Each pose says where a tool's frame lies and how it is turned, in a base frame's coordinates. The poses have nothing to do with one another.
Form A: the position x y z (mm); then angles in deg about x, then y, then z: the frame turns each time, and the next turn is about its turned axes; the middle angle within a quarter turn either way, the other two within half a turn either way.
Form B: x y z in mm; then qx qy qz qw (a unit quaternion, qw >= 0). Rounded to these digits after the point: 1 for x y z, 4 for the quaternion.
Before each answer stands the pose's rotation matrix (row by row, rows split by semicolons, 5 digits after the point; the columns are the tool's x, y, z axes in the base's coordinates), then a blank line. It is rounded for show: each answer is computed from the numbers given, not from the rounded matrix.
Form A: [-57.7 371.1 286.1 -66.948 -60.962 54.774]
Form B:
0.27997 -0.39651 -0.87430; 0.78389 -0.43131 0.44663; -0.55419 -0.81040 0.19006

[-57.7 371.1 286.1 -0.6167 -0.1570 0.5791 0.5096]
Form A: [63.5 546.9 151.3 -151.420 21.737 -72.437]
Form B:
0.28030 0.88559 0.37035; 0.78375 -0.43390 0.44437; 0.55422 0.16571 -0.81571

[63.5 546.9 151.3 -0.7953 -0.5248 -0.2906 0.0876]
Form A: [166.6 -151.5 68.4 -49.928 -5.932 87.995]
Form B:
0.03480 -0.99404 -0.10335; 0.64612 -0.05651 0.76114; -0.76244 -0.09326 0.64030

[166.6 -151.5 68.4 -0.3358 0.2590 0.6446 0.6361]
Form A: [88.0 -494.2 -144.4 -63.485 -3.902 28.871]
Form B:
0.87368 -0.48172 -0.06805; 0.26888 0.36154 0.89274; -0.40545 -0.79827 0.44540

[88.0 -494.2 -144.4 -0.5164 0.1030 0.2292 0.8186]
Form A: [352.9 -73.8 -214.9 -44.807 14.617 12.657]
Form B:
0.94412 -0.21202 0.25236; -0.01806 0.73121 0.68191; -0.32911 -0.64836 0.68652

[352.9 -73.8 -214.9 -0.3628 0.1586 0.0529 0.9168]
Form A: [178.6 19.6 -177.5 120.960 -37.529 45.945]
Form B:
0.55144 -0.56994 -0.60916; -0.73295 0.01770 -0.68006; 0.39837 0.82150 -0.40797

[178.6 19.6 -177.5 0.6967 -0.4675 -0.0756 0.5388]
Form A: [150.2 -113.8 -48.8 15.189 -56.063 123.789]
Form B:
-0.31048 -0.46398 -0.82965; 0.92295 -0.35605 -0.14627; -0.22753 -0.81114 0.53878

[150.2 -113.8 -48.8 -0.3559 -0.3224 0.7425 0.4670]
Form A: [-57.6 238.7 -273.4 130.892 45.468 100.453]
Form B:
-0.12724 -0.68967 0.71286; -0.74154 -0.41117 -0.53015; 0.65873 -0.59607 -0.45910

[-57.6 238.7 -273.4 -0.6601 0.5420 -0.5194 0.0250]
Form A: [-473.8 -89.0 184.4 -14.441 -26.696 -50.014]
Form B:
0.57410 0.68453 -0.44926; -0.67000 0.70814 0.22280; 0.47065 0.17309 0.86518

[-473.8 -89.0 184.4 -0.0140 -0.2593 -0.3818 0.8870]
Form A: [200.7 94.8 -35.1 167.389 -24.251 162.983]
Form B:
-0.87184 -0.26683 -0.41073; -0.19985 0.95939 -0.19906; 0.44717 -0.09147 -0.88976

[200.7 94.8 -35.1 0.1210 -0.9645 0.0753 0.2224]
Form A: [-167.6 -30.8 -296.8 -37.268 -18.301 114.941]
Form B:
-0.40036 -0.86088 -0.31401; 0.64141 -0.50800 0.57492; -0.65445 0.02876 0.75556

[-167.6 -30.8 -296.8 -0.2967 0.1849 0.8161 0.4602]
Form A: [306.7 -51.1 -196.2 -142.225 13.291 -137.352]
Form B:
-0.71583 0.65935 0.22990; 0.63909 0.48597 0.59615; 0.28135 0.57367 -0.76925

[306.7 -51.1 -196.2 -0.3766 -0.8618 -0.3393 0.0149]
